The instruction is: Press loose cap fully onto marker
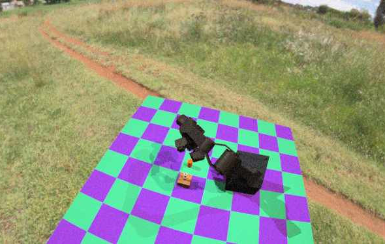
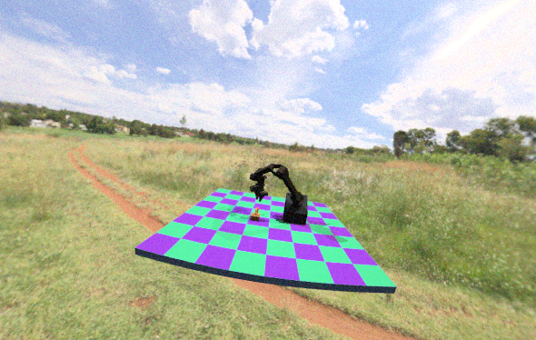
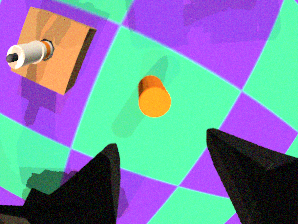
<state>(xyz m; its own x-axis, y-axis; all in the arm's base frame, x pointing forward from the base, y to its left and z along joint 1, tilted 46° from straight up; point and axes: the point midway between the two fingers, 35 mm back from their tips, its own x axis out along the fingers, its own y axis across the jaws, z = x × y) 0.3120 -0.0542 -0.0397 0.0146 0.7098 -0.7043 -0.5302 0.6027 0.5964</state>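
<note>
Right now my gripper tip is 9 cm above the orange cap. The rest, counted from my gripper tip: marker: 11 cm to the left, 4 cm below; then holder block: 11 cm to the left, 10 cm below.
</note>
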